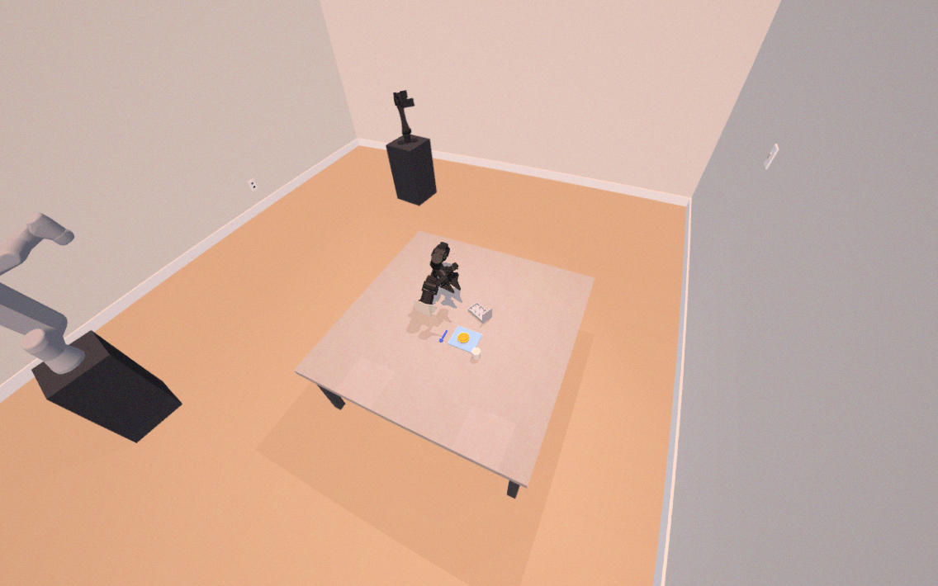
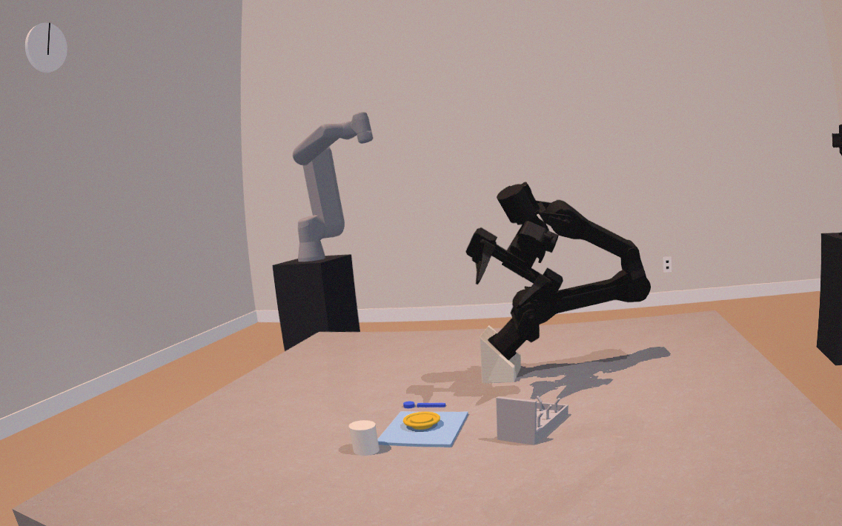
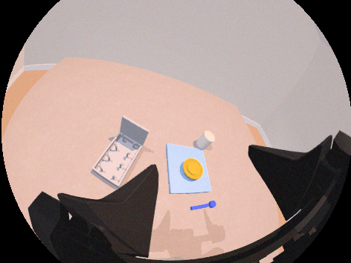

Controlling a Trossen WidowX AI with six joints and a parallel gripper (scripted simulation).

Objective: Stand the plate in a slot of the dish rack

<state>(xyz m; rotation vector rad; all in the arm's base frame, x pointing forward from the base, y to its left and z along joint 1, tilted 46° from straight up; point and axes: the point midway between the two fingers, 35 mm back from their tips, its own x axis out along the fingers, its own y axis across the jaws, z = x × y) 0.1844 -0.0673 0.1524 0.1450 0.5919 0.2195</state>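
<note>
The yellow plate lies 100 mm ahead of my gripper tip, 120 mm to the right of it and 200 mm below it. The rest, counted from my gripper tip: grey dish rack: 90 mm ahead, 80 mm to the left, 200 mm below; then blue spoon: 170 mm to the right, 220 mm below; then white cup: 220 mm ahead, 170 mm to the right, 200 mm below.
</note>
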